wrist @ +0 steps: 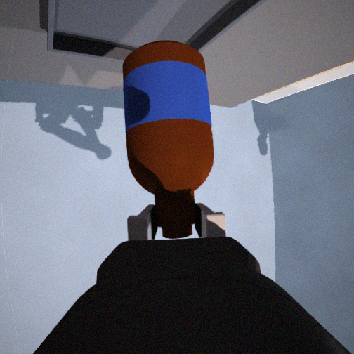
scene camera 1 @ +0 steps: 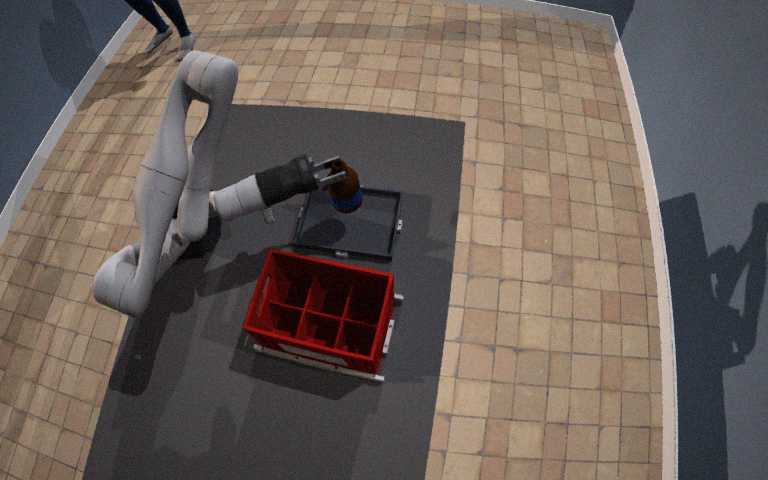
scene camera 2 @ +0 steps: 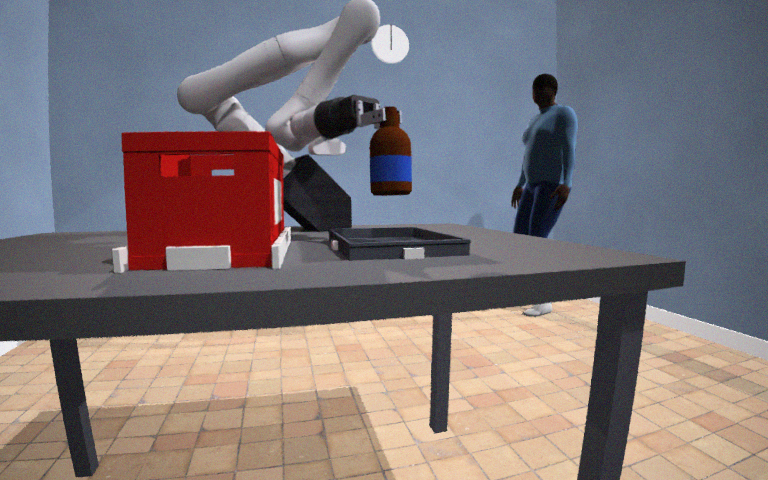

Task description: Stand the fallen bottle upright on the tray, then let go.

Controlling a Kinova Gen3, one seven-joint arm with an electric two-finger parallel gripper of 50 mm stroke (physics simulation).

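A brown bottle with a blue label hangs upright in the air, its base well above the tray in the second scene view. My gripper is shut on the bottle's neck, with one finger on each side of it in the wrist view. The dark shallow tray lies flat on the table below the bottle; its inner floor is mostly hidden in the second scene view.
A red crate with several compartments stands on the table beside the tray. White brackets sit along the crate's foot, and small white blocks touch the tray's sides. A person stands behind the table.
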